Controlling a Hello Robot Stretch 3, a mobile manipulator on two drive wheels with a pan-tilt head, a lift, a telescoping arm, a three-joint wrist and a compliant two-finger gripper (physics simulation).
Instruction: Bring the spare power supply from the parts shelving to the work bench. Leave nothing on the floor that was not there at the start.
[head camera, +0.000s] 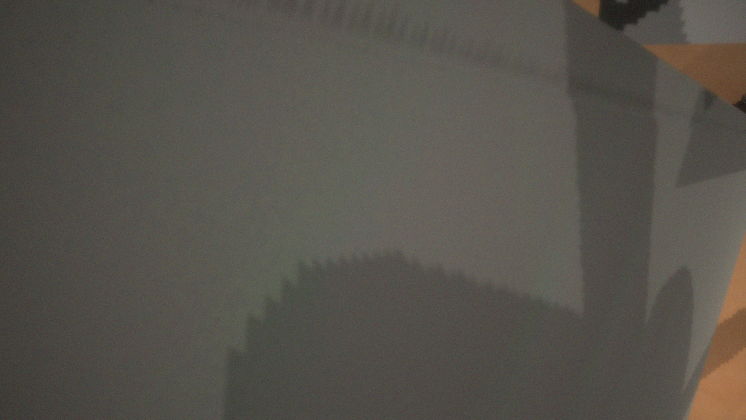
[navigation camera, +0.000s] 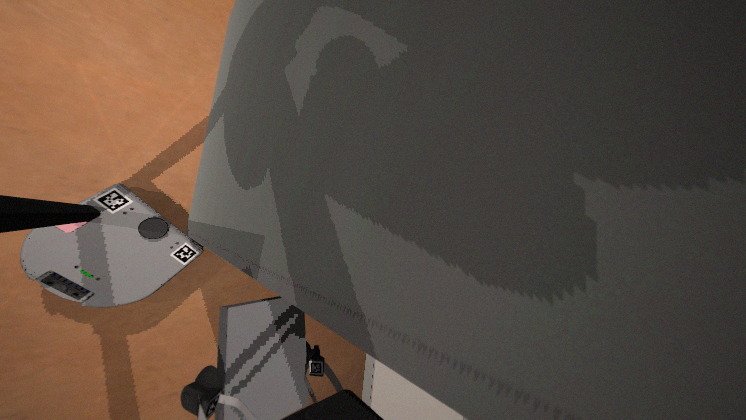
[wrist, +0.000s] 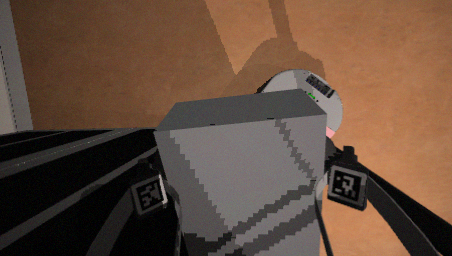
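A grey box (head camera: 702, 23) (navigation camera: 261, 344) (wrist: 240, 165), which looks like the spare power supply, is between the fingers of my gripper (navigation camera: 259, 375) (wrist: 242, 155). The fingers press on its two sides, and it is held above the floor. It lies close to the edge of a large grey panel (head camera: 365, 156) (navigation camera: 469, 156), which seems to be part of the parts shelving and fills much of the head and navigation views. In the wrist view, black shelving with grey rails (wrist: 65, 152) is to the left of the box. The work bench cannot be made out.
My round grey base (navigation camera: 130, 260) (wrist: 285, 82) stands on the orange-brown floor (navigation camera: 104, 78) (wrist: 400, 75), near the panel's corner. A pale upright surface (navigation camera: 407, 391) (wrist: 6, 100) is beyond the panel's edge. Shadows fall across the panel and floor.
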